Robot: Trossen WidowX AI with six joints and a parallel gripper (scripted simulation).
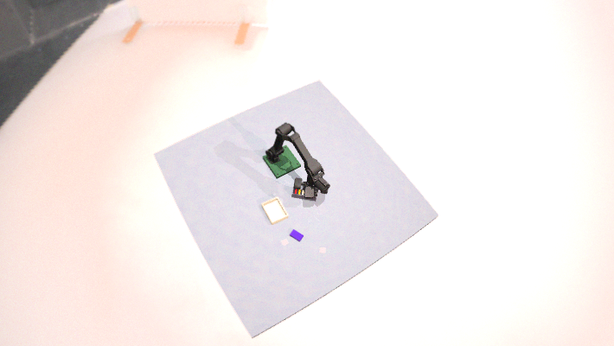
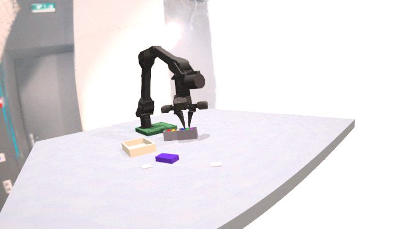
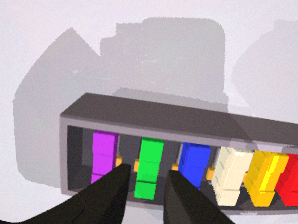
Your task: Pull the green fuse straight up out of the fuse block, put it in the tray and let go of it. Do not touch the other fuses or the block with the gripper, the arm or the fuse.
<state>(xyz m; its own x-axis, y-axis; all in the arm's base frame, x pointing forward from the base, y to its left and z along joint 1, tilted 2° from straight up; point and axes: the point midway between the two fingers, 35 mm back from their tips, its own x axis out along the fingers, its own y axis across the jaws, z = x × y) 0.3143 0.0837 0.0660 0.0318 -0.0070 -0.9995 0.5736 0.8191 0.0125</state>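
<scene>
The green fuse lies 2 cm below my gripper tip. Round my gripper tip: purple fuse (1 cm ahead, 2 cm to the left, 2 cm below); blue fuse (1 cm behind, 2 cm to the right, 2 cm below); cream fuse (2 cm behind, 3 cm to the right, 2 cm below).
</scene>
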